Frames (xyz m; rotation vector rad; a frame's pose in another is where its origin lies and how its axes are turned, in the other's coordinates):
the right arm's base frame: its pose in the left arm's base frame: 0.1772 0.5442 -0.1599 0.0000 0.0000 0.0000
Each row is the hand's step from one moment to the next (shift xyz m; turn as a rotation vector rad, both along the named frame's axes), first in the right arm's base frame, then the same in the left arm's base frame.
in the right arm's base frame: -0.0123 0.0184 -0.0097 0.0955 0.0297 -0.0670
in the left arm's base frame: -0.0123 0.0184 -0.0097 0.0955 0.0297 -0.0670
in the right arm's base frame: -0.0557 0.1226 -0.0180 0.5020 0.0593 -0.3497
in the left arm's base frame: -0.0557 0.1226 -0.0180 0.5020 0.0593 -0.3497
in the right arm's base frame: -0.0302 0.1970 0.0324 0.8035 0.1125 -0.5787
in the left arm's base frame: -0.0302 0.1970 0.0324 0.8035 0.1125 -0.5787
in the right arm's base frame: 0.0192 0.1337 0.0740 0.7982 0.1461 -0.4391
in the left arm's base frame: 0.0192 0.1337 0.0740 0.7982 0.1461 -0.4391
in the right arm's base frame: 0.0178 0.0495 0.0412 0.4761 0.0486 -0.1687
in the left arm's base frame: 0.0178 0.0495 0.0412 0.4761 0.0486 -0.1687
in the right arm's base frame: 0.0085 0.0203 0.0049 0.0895 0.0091 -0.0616
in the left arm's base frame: 0.0085 0.0203 0.0049 0.0895 0.0091 -0.0616
